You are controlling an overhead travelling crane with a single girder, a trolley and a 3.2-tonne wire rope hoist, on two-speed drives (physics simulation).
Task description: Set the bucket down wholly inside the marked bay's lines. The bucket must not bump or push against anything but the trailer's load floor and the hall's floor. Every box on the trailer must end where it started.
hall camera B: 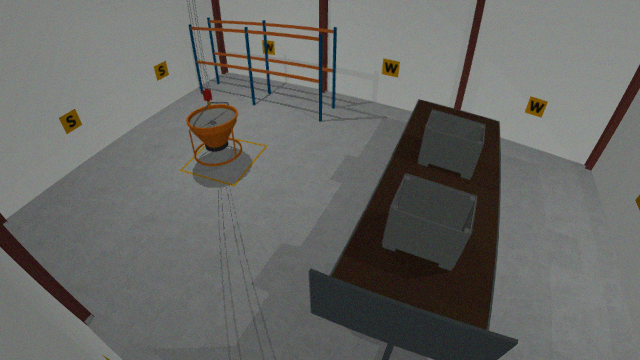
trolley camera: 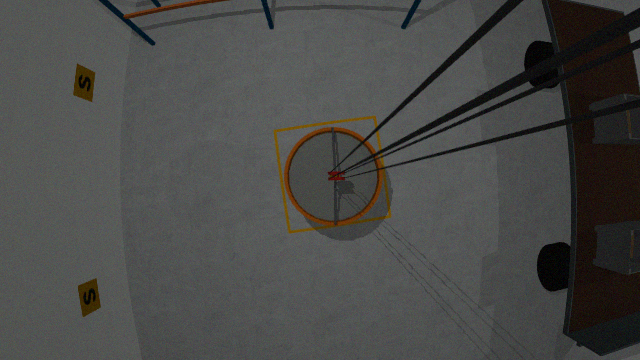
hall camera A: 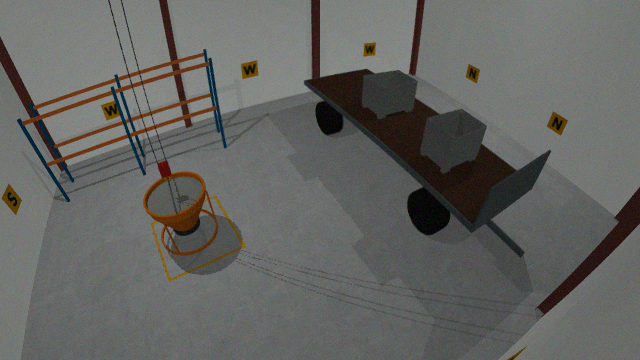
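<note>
The orange bucket (hall camera A: 181,221) (hall camera B: 215,136) (trolley camera: 310,175) hangs upright and low over the marked bay, its base ring appearing slightly above the floor. The red hook block, my gripper (hall camera A: 164,169) (hall camera B: 207,95) (trolley camera: 336,176), is above it and holds its bail; the ropes run up from the block. The yellow lines of the bay (hall camera A: 161,252) (hall camera B: 255,160) (trolley camera: 282,181) surround the bucket. In the trolley view the rim is about central, close to the right line. The bucket's shadow spreads past the lines. The far bay lines are partly hidden in the hall views.
The trailer (hall camera A: 395,135) (hall camera B: 365,250) (trolley camera: 595,180) stands on the north side. Its load floor bears two grey boxes, one (hall camera A: 389,94) (hall camera B: 452,142) (trolley camera: 610,120) farther west, the other (hall camera A: 452,140) (hall camera B: 430,220) (trolley camera: 612,247) nearer the headboard. A blue-orange rack (hall camera A: 136,150) (hall camera B: 320,80) (trolley camera: 267,14) stands along the west wall.
</note>
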